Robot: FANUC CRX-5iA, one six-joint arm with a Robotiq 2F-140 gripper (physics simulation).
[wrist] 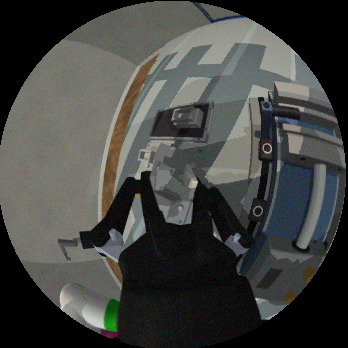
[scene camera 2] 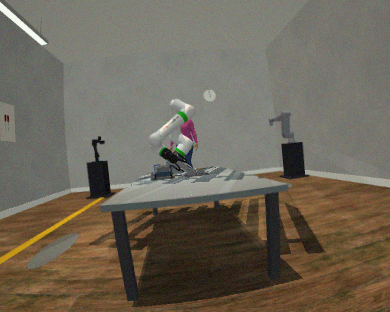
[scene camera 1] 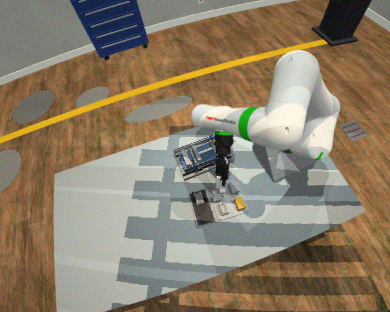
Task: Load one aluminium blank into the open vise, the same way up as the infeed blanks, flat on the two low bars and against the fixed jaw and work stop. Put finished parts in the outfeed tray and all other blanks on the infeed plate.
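Frame: origin at the arm's base, x ahead, y left, z up, level; millimetres.
Where they show: gripper, fingertip midpoint: (wrist: 170, 169) (scene camera 2: 189, 170) (scene camera 1: 220, 190).
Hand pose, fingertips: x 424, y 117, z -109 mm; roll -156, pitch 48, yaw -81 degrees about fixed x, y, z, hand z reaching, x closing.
Things, the pixels of their top centre, and the offset from my fingertips. "spot": a spot on its surface instead. Level surfaces: height alone.
- infeed plate, surface spot: (wrist: 187, 150) spot: 46 mm ahead, 9 mm right, 28 mm down
- grey blank, surface spot: (wrist: 172, 189) spot: 44 mm back, 5 mm left, 28 mm down
- pale blank with a recess, top centre: (wrist: 143, 155) (scene camera 1: 223, 207) 16 mm ahead, 95 mm left, 6 mm up
- yellow block, top centre: (wrist: 135, 188) (scene camera 1: 240, 202) 74 mm back, 96 mm left, 8 mm up
- grey part, top centre: (wrist: 181, 112) (scene camera 1: 198, 197) 119 mm ahead, 5 mm left, 5 mm up
- grey vise, top centre: (scene camera 1: 201, 149) (scene camera 2: 161, 165) 27 mm ahead, 235 mm right, 63 mm up
- long grey rod, top centre: (wrist: 317, 208) 9 mm ahead, 231 mm right, 50 mm up
- pale table, surface height: 36 mm down
My gripper (scene camera 1: 221, 186) (scene camera 2: 188, 171) (wrist: 170, 169) points down low over the infeed plate (wrist: 187, 150), fingers partly apart. In the wrist view a grey blank (wrist: 172, 189) shows between and just below the fingertips; contact with them cannot be told. A pale blank with a recess (scene camera 1: 223, 209) (wrist: 146, 156) sits on the plate. A yellow block (scene camera 1: 240, 203) (wrist: 137, 195) is beside it, mostly hidden by a finger in the wrist view. The dark outfeed tray (scene camera 1: 204, 215) (wrist: 165, 125) holds one grey part (scene camera 1: 199, 198) (wrist: 187, 116). The blue and grey vise (scene camera 1: 200, 154) (scene camera 2: 162, 171) (wrist: 292, 192) stands beside the gripper.
The vise's raised jaws and long grey rod (wrist: 312, 205) rise close to the gripper's right side in the wrist view. The pale table (scene camera 1: 100, 215) (scene camera 2: 200, 192) carries everything. A person in pink (scene camera 2: 189, 131) stands behind the arm.
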